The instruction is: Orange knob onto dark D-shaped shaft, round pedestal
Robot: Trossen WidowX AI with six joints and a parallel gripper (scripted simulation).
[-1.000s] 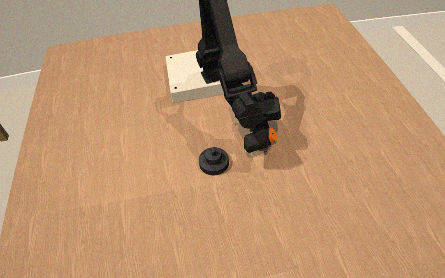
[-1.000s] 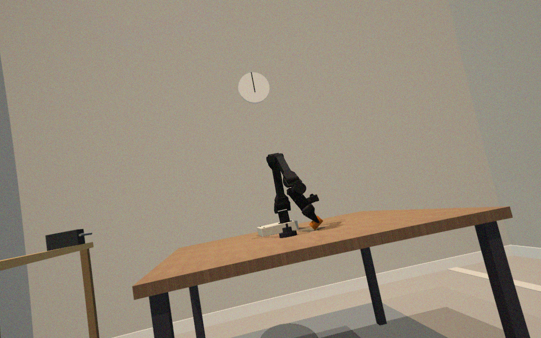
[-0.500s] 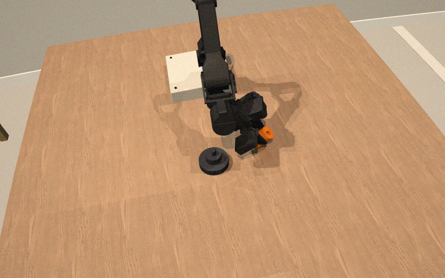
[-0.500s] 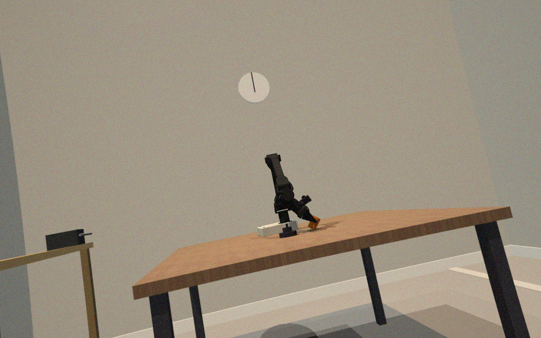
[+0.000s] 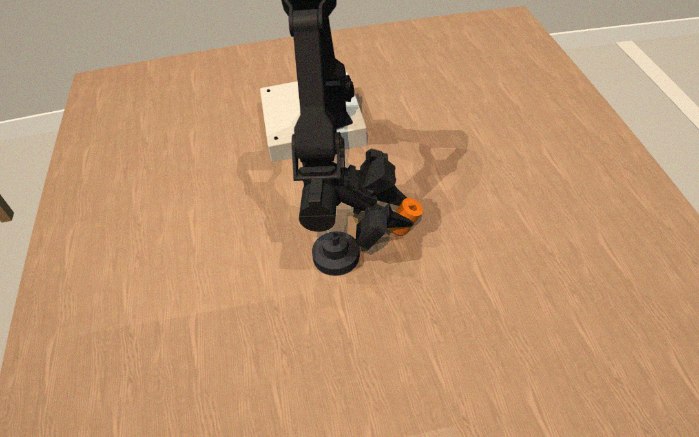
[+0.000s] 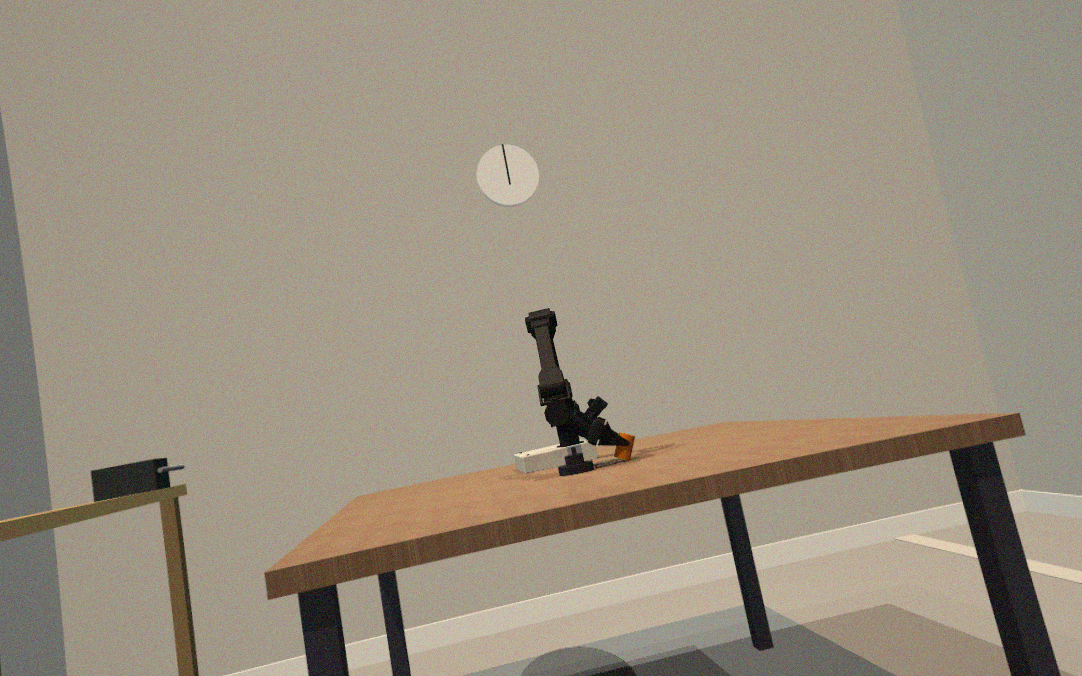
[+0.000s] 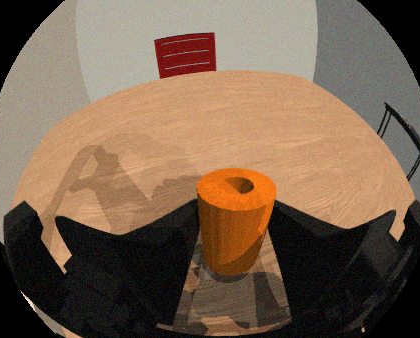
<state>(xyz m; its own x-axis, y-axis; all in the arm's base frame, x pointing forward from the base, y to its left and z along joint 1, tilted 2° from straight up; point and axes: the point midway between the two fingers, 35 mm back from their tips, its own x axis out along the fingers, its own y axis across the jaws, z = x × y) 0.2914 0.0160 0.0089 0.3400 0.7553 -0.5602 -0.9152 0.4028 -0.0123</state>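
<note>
The orange knob is 1 cm to the right of my gripper tip and 1 cm below it. Round my gripper tip: dark round pedestal 15 cm to the right, 1 cm below, 1 cm ahead.
</note>
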